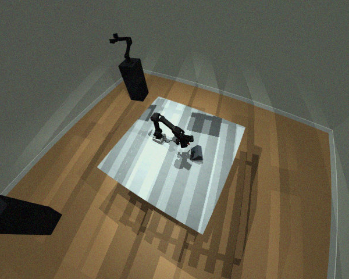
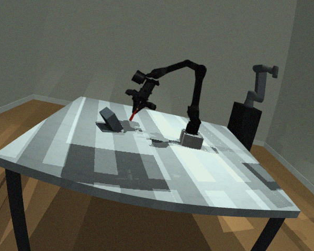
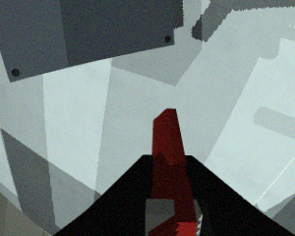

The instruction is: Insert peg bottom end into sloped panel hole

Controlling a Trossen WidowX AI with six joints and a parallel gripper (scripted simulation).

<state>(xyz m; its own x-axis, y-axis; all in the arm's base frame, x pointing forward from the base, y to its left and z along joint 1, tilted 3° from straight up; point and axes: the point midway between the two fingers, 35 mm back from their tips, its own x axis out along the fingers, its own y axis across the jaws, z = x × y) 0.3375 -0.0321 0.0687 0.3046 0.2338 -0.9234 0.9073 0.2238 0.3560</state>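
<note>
Now: gripper tip 110 mm short of the grey sloped panel, 50 mm to the left of it and 70 mm above it. Round my gripper tip: red square-sided peg 10 mm behind, 10 mm above.
</note>
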